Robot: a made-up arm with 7 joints. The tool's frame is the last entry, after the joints.
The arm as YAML. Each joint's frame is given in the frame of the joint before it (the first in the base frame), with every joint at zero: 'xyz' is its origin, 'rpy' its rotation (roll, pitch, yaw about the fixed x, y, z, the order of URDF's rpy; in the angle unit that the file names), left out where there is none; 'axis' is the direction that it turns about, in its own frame. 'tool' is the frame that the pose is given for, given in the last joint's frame.
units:
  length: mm
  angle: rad
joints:
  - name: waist
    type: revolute
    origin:
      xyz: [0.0, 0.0, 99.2]
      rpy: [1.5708, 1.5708, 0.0]
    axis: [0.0, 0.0, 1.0]
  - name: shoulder
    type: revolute
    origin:
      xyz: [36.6, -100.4, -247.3]
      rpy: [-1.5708, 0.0, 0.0]
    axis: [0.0, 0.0, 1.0]
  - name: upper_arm
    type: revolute
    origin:
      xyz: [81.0, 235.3, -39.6]
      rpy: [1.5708, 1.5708, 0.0]
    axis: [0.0, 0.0, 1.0]
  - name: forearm
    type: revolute
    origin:
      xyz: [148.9, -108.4, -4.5]
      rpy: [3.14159, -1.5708, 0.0]
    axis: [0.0, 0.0, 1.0]
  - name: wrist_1
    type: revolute
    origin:
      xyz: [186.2, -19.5, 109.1]
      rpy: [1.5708, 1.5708, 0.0]
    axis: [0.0, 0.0, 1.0]
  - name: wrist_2
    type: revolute
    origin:
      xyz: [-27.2, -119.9, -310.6]
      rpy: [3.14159, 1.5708, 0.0]
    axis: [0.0, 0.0, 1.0]
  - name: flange
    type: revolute
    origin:
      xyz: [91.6, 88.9, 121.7]
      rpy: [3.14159, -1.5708, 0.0]
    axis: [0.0, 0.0, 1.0]
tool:
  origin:
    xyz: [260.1, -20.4, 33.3]
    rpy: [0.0, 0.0, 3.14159]
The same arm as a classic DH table. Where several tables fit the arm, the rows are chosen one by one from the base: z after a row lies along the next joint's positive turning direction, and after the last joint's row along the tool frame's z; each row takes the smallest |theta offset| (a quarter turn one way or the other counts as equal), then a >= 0, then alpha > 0; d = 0 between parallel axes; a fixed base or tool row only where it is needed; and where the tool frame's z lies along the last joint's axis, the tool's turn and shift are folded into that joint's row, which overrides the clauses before.
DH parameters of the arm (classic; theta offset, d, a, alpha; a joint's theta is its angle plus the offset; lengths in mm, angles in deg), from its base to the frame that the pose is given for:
base (fixed): 0.00 99.2 0.0 90.00
waist: -90.00 -247.3 36.6 -90.00
shoulder: 0.00 -140.0 81.0 90.00
upper_arm: 0.00 -239.8 -108.4 90.00
forearm: 90.00 258.0 186.2 90.00
wrist_1: 0.00 -291.1 -119.9 -90.00
wrist_2: 0.00 148.9 -88.9 -90.00
flange: 85.52 0.0 -260.9 0.00
tool (fixed): 4.48 124.9 0.0 0.00

